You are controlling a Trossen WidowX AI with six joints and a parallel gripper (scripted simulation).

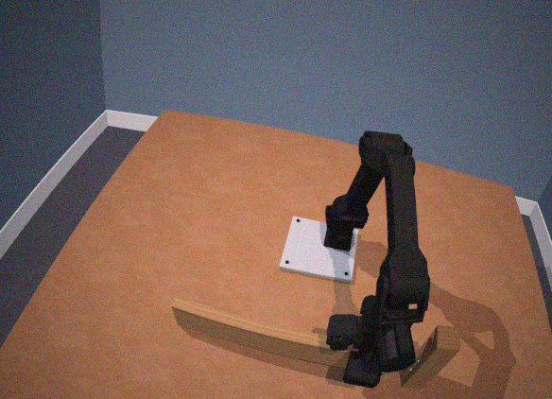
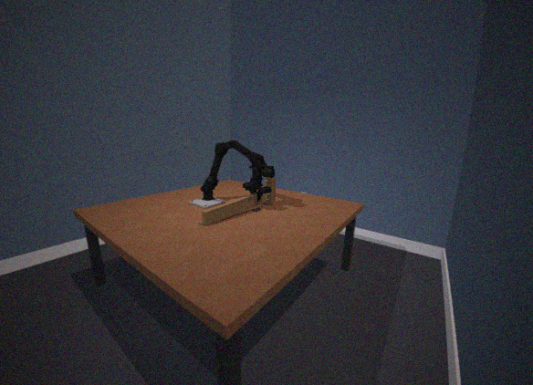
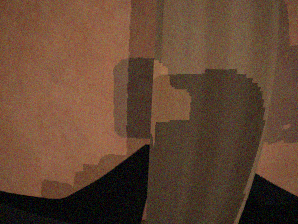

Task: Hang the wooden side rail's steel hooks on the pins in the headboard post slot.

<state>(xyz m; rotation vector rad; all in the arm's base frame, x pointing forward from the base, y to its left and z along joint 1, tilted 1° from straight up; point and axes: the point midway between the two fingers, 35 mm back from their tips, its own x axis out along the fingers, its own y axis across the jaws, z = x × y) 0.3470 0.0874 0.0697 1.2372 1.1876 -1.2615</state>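
Now: gripper tip 140 mm to the right of the wooden headboard post and 40 mm below it.
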